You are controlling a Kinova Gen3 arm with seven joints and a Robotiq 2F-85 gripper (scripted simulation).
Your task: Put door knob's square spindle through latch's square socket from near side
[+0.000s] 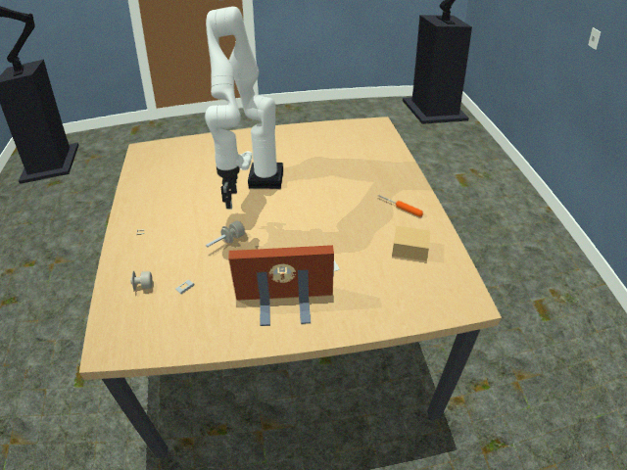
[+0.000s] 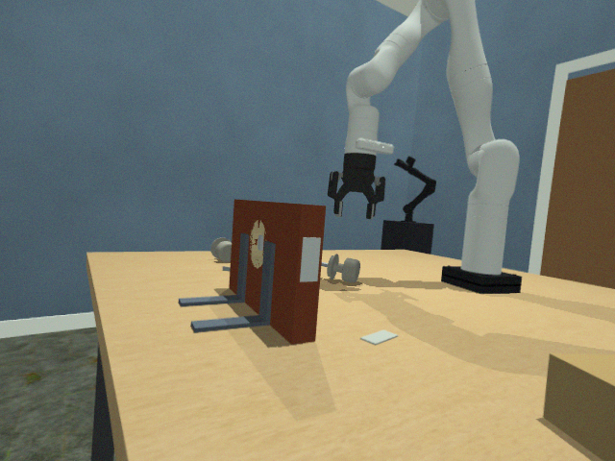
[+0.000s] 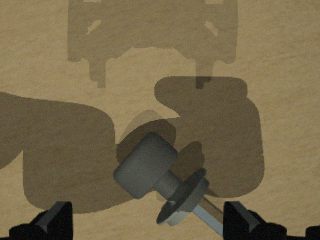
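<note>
My hand is 20 mm short of the door knob, 30 mm to the left of it and 130 mm above it. Round my hand: tan box 200 mm ahead, 570 mm to the left, 140 mm below; wooden slab 300 mm ahead, 120 mm to the left, 70 mm below.
</note>
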